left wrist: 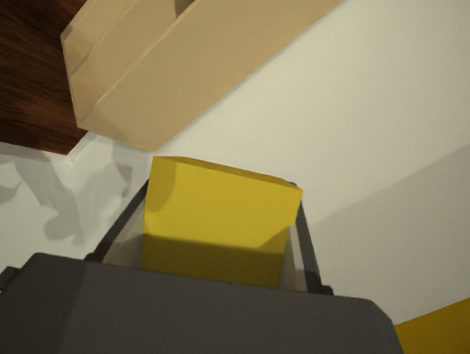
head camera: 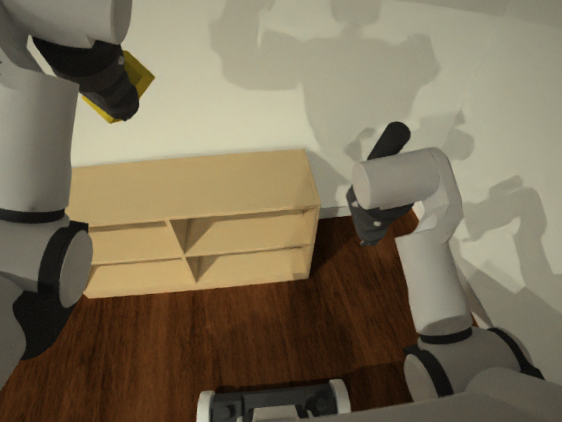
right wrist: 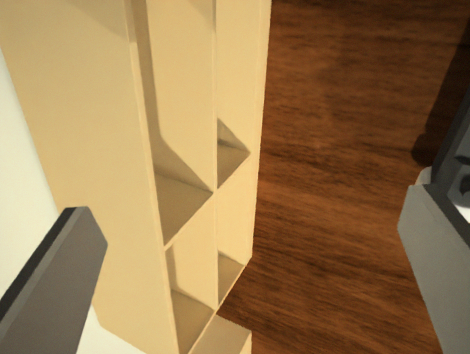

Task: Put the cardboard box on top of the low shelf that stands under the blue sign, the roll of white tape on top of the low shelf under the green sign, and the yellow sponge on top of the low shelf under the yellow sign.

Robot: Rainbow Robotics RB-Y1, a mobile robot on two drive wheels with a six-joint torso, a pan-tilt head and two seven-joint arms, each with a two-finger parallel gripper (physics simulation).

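Places are measured from the robot's base along level axes (x down, y back, z left), in millimetres.
Pixels of known places: left gripper, between the fingertips: [left wrist: 225,186] [head camera: 111,104]; right gripper, between the fingertips: [head camera: 357,220] [right wrist: 245,216].
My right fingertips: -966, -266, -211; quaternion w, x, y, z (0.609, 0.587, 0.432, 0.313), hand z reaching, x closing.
For each thing: its middle in the pictures, then the offset to it from my right fingertips, as dx, dy, dz. "*": a spot on its surface instead. Level surfaces: height alone.
- yellow sponge, middle of its body: [left wrist: 211,259] [head camera: 118,87] -284, -87, +439
- low wooden shelf, height of its surface: dx +355
- yellow patch, a spot on its surface: [left wrist: 440,330] * -732, -764, +618
- dark wooden floor, height of its surface: dx +965
The yellow sponge [head camera: 143,79] [left wrist: 215,215] is held between the fingers of my left gripper [head camera: 125,116] [left wrist: 225,186], which is shut on it. It is above the level of a low wooden shelf [head camera: 200,185] [left wrist: 165,85] [right wrist: 85,115], to the left of the shelf's middle in the head view. The shelf stands against the wall, and no object shows on the visible part of its top. Part of a yellow patch [left wrist: 440,330], likely the yellow sign, shows in the left wrist view. My right gripper [head camera: 367,241] [right wrist: 245,216] is open and empty. The cardboard box and the white tape do not show.
The dark wooden floor [head camera: 240,340] [right wrist: 350,125] lies in front of the shelf. The pale wall [head camera: 200,115] [left wrist: 380,100] rises behind it, and a room corner is at the right in the head view. Another pale wooden piece [right wrist: 227,335] shows at the bottom of the right wrist view.
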